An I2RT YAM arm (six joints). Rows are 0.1 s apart.
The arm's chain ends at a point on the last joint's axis. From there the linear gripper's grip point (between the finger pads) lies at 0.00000 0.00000 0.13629 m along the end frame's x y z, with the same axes.
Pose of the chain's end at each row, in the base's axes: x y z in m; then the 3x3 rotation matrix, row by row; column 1 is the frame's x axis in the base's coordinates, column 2 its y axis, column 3 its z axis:
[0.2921 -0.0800 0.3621], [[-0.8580 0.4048 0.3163], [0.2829 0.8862 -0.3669], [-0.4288 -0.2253 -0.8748]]
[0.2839 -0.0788 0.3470], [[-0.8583 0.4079 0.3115], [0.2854 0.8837 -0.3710], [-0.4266 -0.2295 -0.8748]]
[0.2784 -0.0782 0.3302], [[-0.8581 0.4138 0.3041], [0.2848 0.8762 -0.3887], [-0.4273 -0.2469 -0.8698]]
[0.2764 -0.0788 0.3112], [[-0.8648 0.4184 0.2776], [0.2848 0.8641 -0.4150], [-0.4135 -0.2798 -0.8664]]
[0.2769 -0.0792 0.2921], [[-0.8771 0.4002 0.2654], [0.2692 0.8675 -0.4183], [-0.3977 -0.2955 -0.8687]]
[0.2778 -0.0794 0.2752], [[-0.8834 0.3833 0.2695], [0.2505 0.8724 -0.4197], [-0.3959 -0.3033 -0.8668]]
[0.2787 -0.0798 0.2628], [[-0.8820 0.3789 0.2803], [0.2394 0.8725 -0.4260], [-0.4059 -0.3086 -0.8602]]
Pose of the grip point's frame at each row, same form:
[0.3352 -0.1300 0.2429], [[-0.8580 0.4048 0.3163], [0.2829 0.8862 -0.3669], [-0.4288 -0.2253 -0.8748]]
[0.3264 -0.1294 0.2278], [[-0.8583 0.4079 0.3115], [0.2854 0.8837 -0.3710], [-0.4266 -0.2295 -0.8748]]
[0.3198 -0.1312 0.2117], [[-0.8581 0.4138 0.3041], [0.2848 0.8762 -0.3887], [-0.4273 -0.2469 -0.8698]]
[0.3142 -0.1354 0.1931], [[-0.8648 0.4184 0.2776], [0.2848 0.8641 -0.4150], [-0.4135 -0.2798 -0.8664]]
[0.3131 -0.1362 0.1737], [[-0.8771 0.4002 0.2654], [0.2692 0.8675 -0.4183], [-0.3977 -0.2955 -0.8687]]
[0.3145 -0.1366 0.1571], [[-0.8834 0.3833 0.2695], [0.2505 0.8724 -0.4197], [-0.3959 -0.3033 -0.8668]]
[0.3169 -0.1379 0.1456], [[-0.8820 0.3789 0.2803], [0.2394 0.8725 -0.4260], [-0.4059 -0.3086 -0.8602]]

